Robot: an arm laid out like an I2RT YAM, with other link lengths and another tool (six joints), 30 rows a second.
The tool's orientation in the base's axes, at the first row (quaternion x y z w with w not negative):
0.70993 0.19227 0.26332 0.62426
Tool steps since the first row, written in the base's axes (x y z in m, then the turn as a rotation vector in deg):
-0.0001 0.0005 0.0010 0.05 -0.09 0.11
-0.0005 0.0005 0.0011 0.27 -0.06 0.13
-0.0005 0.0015 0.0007 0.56 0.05 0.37
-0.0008 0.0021 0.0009 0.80 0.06 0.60
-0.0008 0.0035 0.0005 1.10 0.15 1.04
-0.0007 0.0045 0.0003 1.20 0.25 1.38
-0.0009 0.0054 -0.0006 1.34 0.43 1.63
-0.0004 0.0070 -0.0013 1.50 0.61 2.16
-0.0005 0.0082 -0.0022 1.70 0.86 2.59
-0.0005 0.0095 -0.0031 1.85 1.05 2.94
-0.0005 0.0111 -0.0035 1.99 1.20 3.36
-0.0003 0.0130 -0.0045 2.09 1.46 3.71
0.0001 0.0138 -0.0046 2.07 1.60 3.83
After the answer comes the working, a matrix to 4 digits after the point.
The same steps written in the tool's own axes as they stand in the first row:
0.0004 0.0009 -0.0005 0.00 0.12 0.09
0.0001 0.0010 -0.0008 0.19 0.12 0.20
0.0006 0.0005 -0.0015 0.52 0.33 0.27
0.0008 0.0006 -0.0022 0.75 0.54 0.39
0.0015 0.0000 -0.0033 1.10 0.94 0.47
0.0022 -0.0003 -0.0040 1.28 1.26 0.43
0.0025 -0.0013 -0.0047 1.53 1.47 0.35
0.0037 -0.0023 -0.0056 1.84 1.96 0.27
0.0042 -0.0033 -0.0066 2.20 2.34 0.16
0.0049 -0.0044 -0.0075 2.48 2.65 0.07
0.0058 -0.0051 -0.0087 2.74 3.03 0.00
0.0070 -0.0063 -0.0100 3.02 3.33 -0.17
0.0078 -0.0066 -0.0104 3.11 3.43 -0.30

The tool's axes in the first row as the columns of a matrix, in the base's axes (rounded; the answer above uses it unrounded):
0.7874 -0.0558 0.6139
0.6018 -0.1467 -0.7851
0.1338 0.9876 -0.0819

